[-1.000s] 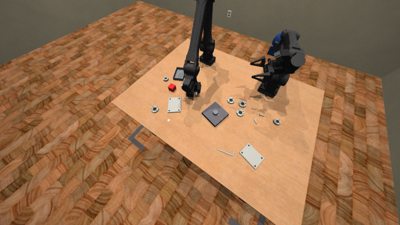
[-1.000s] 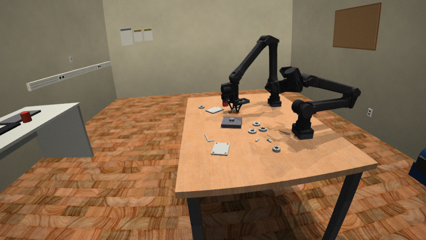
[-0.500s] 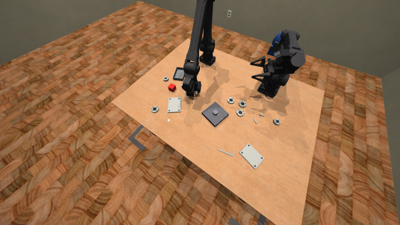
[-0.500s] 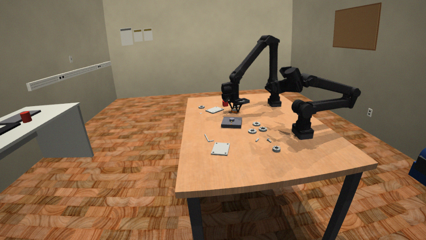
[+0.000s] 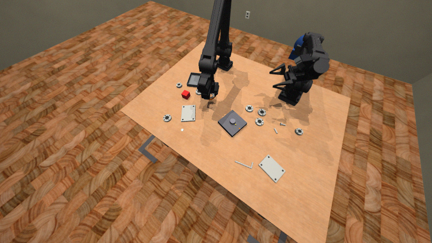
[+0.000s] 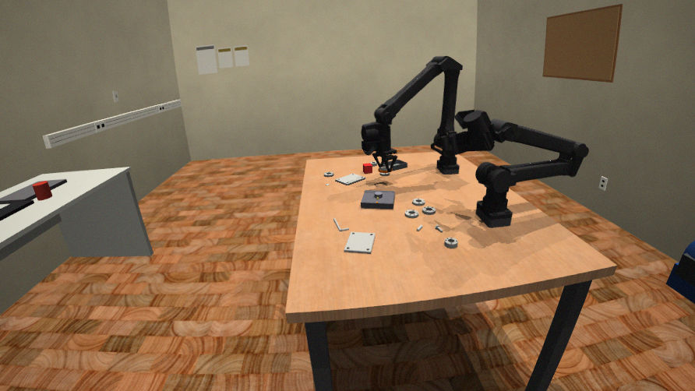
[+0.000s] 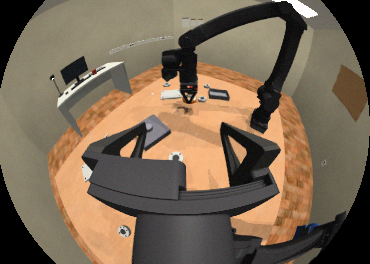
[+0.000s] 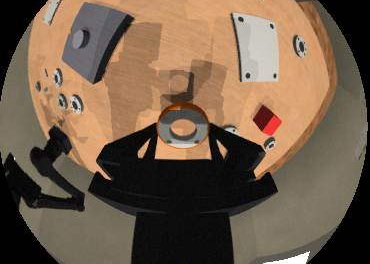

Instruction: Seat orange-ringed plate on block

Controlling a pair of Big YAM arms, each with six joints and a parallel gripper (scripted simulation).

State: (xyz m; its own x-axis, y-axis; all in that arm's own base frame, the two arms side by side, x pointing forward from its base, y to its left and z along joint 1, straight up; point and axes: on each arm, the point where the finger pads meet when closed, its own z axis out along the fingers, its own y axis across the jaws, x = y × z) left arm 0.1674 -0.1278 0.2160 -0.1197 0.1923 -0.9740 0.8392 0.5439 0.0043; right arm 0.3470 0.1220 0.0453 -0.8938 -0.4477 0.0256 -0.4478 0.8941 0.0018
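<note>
My right gripper is now 24 cm to the right of the dark block, 6 cm short of it and 5 cm above it. The rest, counted from my right hand: dark tray (22 cm to the right, 7 cm behind, 6 cm below); then L-shaped key (41 cm to the left, 20 cm ahead, 7 cm below); then red cube (16 cm to the right, 7 cm ahead, 5 cm below).
</note>
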